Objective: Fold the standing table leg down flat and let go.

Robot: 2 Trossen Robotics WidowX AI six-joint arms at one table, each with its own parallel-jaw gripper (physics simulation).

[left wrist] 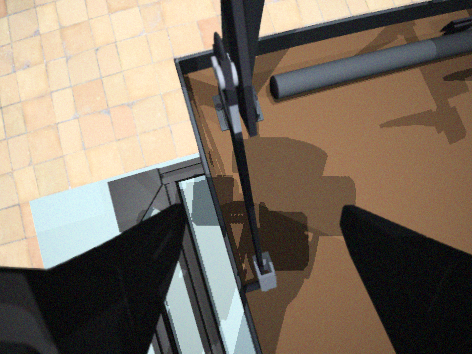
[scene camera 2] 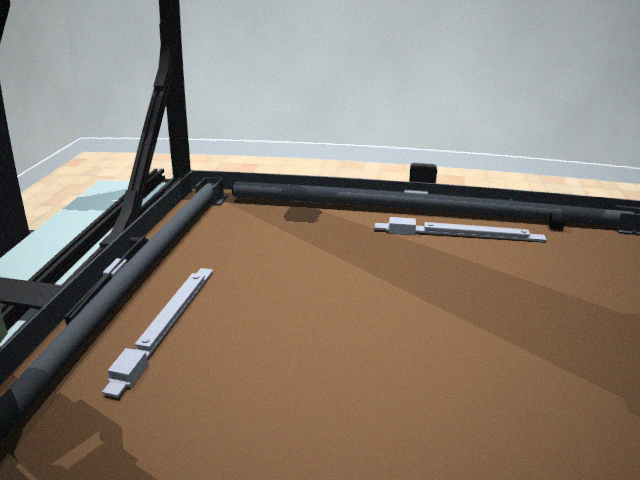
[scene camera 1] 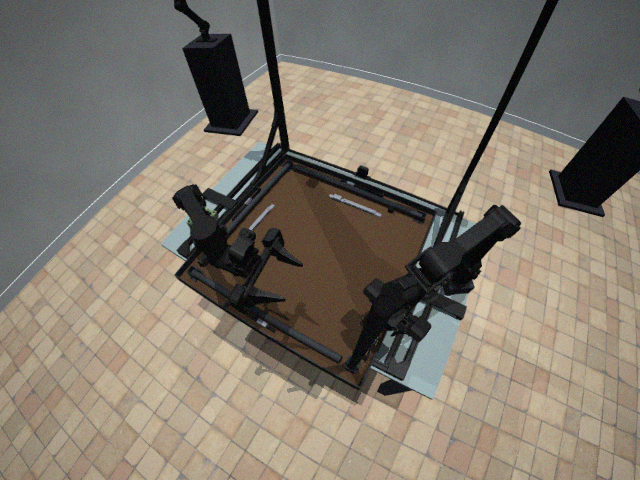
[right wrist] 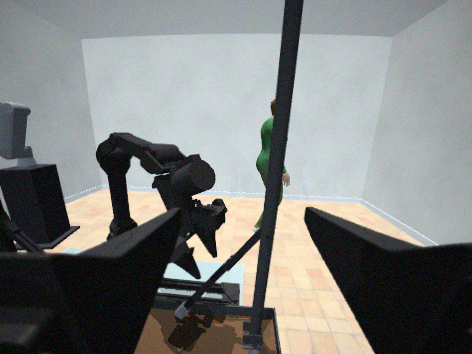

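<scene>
The standing table leg (right wrist: 275, 185) (left wrist: 242, 55) rises upright from its corner bracket. In scene camera 1 the leg (scene camera 1: 364, 338) stands at the near right corner, its upper part hard to tell from the arm. Its slanting dark brace (left wrist: 247, 200) (right wrist: 220, 271) runs down to a grey block (left wrist: 265, 277) (right wrist: 181, 312) by the table rim. My left gripper (scene camera 1: 387, 322) (left wrist: 263, 214) (right wrist: 207, 267) is open and empty above the brace, its fingers pointing down beside the leg. My right gripper (scene camera 1: 292, 282) (right wrist: 244, 213) is open and empty, above the table at the picture's left.
The brown table underside (scene camera 1: 320, 248) (scene camera 2: 361, 335) has a raised rim. Folded legs lie flat along the back (scene camera 2: 439, 201), left (scene camera 2: 149, 248) and front (scene camera 1: 289, 330) (left wrist: 360, 67) edges. Two grey rails (scene camera 2: 173, 310) (scene camera 2: 475, 230) lie inside. Tall posts (scene camera 1: 271, 67) (scene camera 1: 498, 111) stand at the back corners.
</scene>
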